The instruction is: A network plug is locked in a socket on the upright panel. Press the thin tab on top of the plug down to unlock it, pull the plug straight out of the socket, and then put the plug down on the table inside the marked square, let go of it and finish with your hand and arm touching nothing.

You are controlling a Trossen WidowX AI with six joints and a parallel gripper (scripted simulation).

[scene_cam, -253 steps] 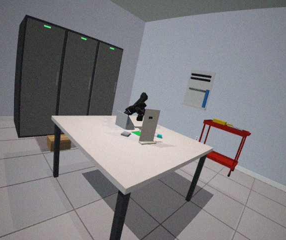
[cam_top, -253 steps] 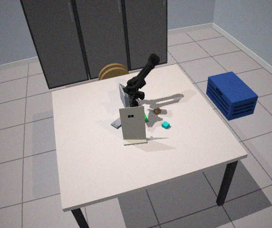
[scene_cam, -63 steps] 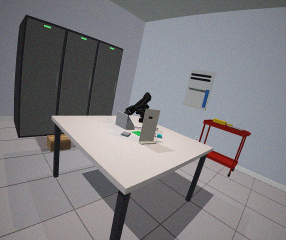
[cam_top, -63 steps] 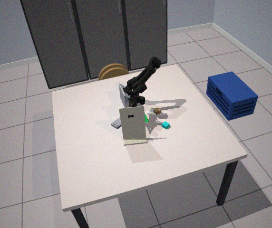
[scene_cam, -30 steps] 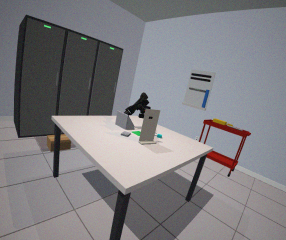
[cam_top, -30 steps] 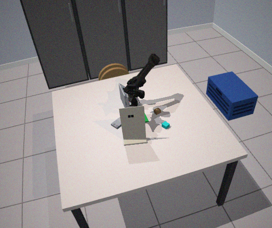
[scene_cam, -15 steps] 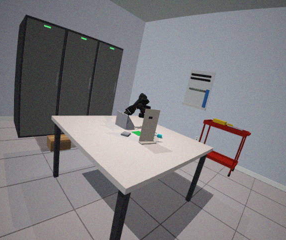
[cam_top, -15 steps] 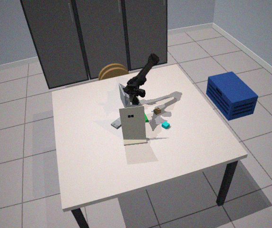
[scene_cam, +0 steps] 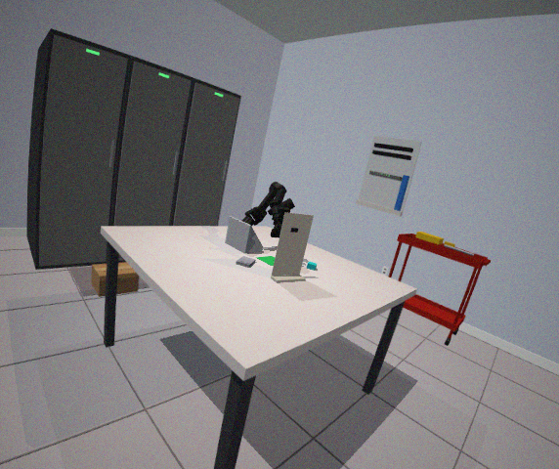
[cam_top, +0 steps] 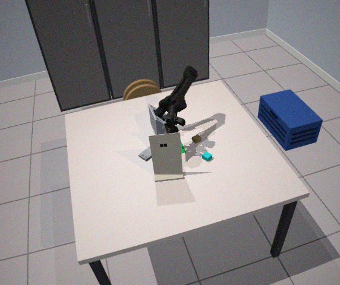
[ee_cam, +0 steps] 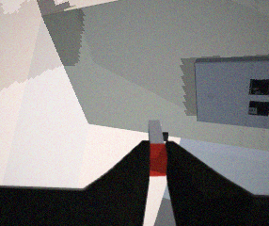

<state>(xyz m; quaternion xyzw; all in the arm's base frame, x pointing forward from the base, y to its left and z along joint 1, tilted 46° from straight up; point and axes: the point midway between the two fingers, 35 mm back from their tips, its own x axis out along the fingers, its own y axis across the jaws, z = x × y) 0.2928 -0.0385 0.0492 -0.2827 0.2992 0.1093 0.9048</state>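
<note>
The green marked square lies 90 mm behind my gripper tip, 50 mm to the left of it and 190 mm below it. The rest, counted from my gripper tip: grey network plug: right at my gripper tip; grey panel: 120 mm ahead, 50 mm to the right, 40 mm below; flat grey block: 90 mm behind, 120 mm to the right, 180 mm below.
</note>
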